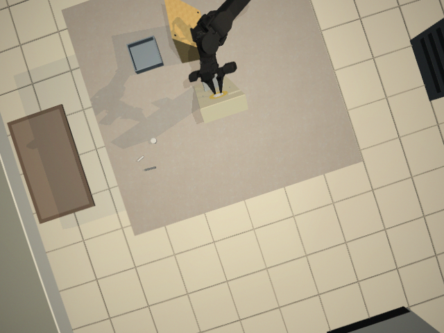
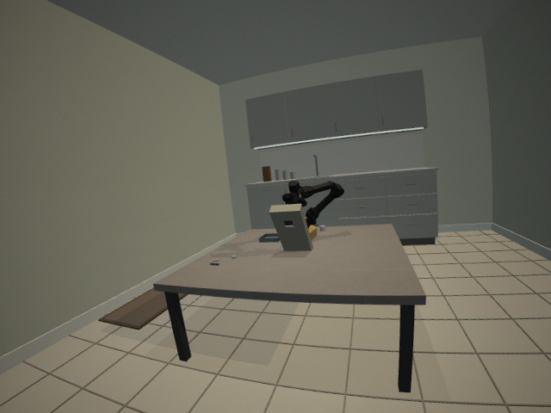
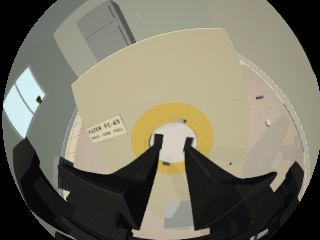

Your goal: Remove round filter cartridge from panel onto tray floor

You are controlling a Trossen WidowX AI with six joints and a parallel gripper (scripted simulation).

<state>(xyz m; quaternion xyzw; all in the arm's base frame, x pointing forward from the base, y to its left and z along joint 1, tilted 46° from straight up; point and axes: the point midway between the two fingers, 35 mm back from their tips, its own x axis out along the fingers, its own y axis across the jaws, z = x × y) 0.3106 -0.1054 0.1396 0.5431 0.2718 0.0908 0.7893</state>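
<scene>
Right now my gripper tip is 2 cm short of the filter cartridge and 1 cm above it. The rest, counted from my gripper tip: cream service panel 9 cm below, 3 cm behind; then white pin 47 cm to the right, 24 cm below, 16 cm ahead; then blue-grey tray 38 cm behind, 32 cm to the right, 24 cm below.
</scene>
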